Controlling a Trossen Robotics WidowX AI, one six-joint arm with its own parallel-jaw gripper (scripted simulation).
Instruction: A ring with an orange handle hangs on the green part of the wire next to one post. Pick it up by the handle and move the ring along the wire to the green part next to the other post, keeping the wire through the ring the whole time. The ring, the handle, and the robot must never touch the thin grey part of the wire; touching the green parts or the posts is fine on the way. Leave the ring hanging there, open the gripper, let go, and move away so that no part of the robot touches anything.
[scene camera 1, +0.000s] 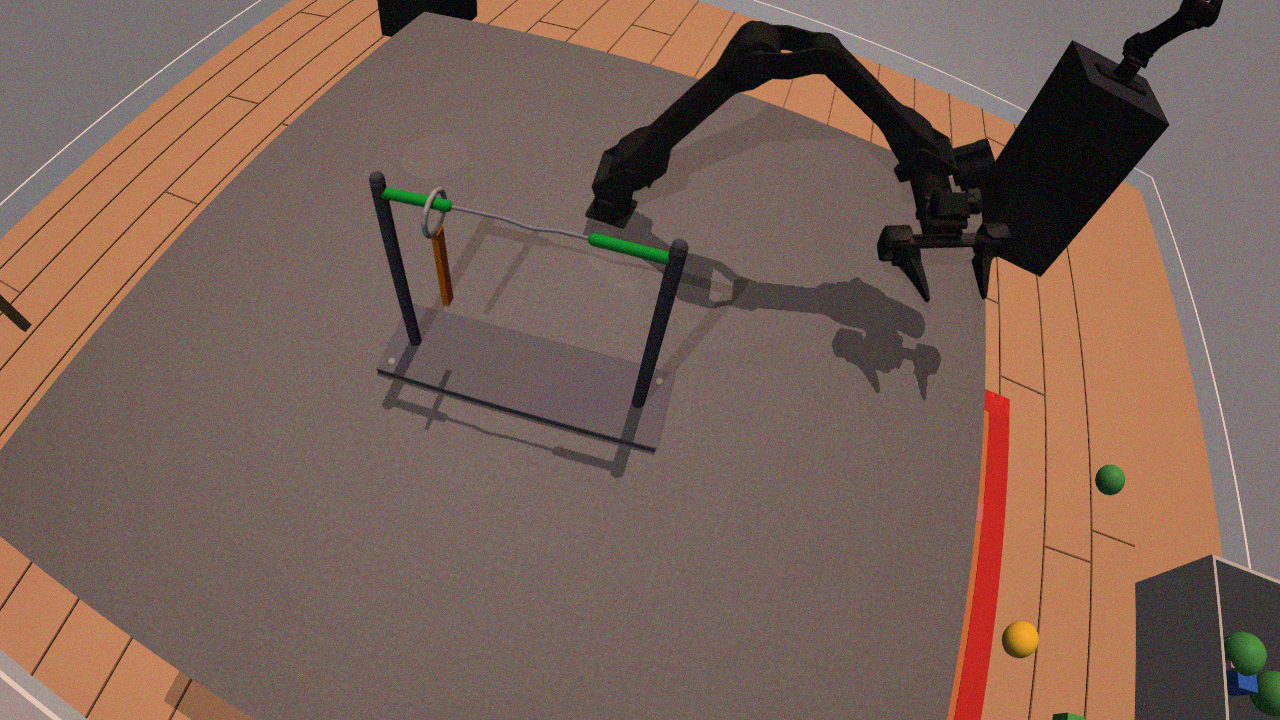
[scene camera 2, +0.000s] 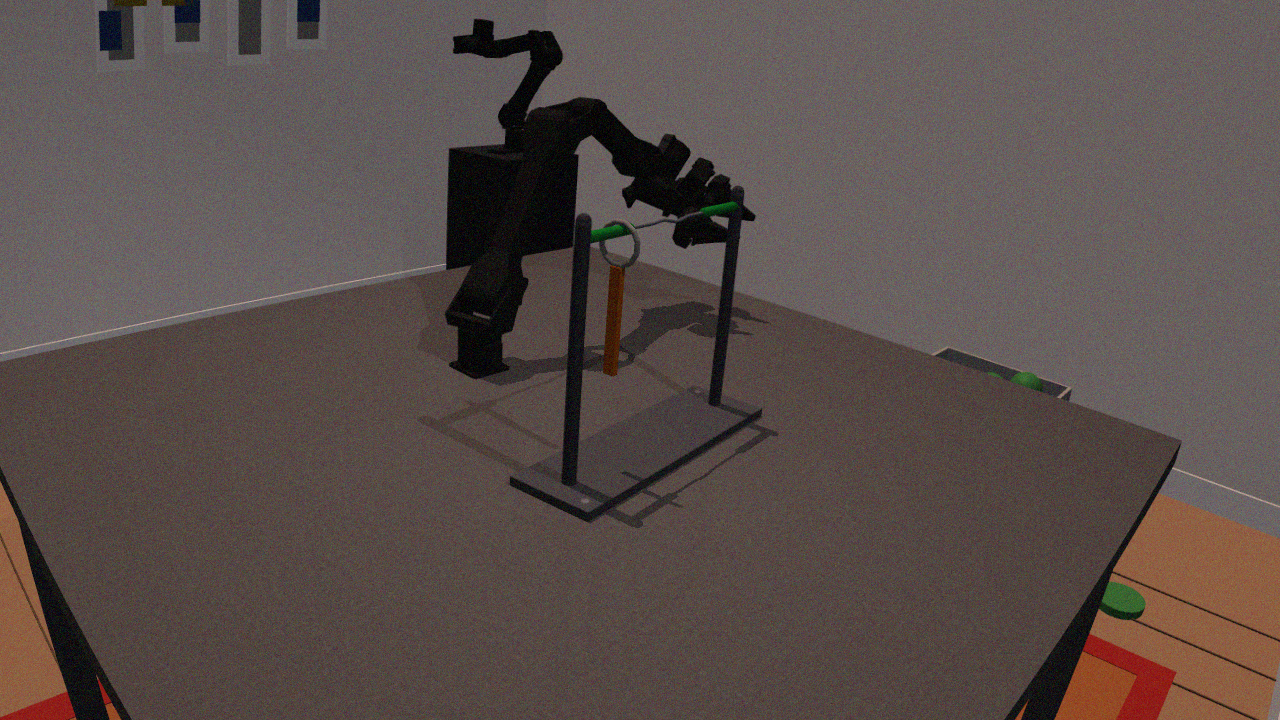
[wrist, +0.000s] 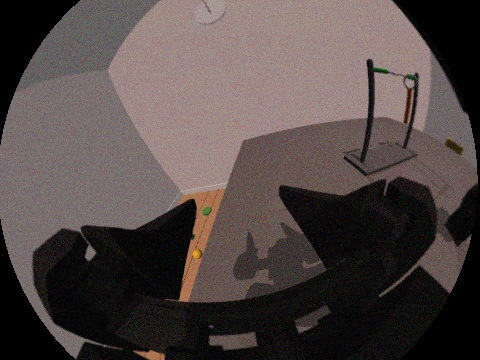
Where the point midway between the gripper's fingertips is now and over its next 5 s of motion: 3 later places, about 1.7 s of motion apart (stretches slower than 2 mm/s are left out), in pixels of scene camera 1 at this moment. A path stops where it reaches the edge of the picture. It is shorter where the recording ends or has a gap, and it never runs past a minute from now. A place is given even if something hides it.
My gripper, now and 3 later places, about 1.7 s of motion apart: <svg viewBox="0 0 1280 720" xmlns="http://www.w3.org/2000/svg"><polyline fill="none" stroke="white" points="956,299 806,365 373,160 460,261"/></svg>
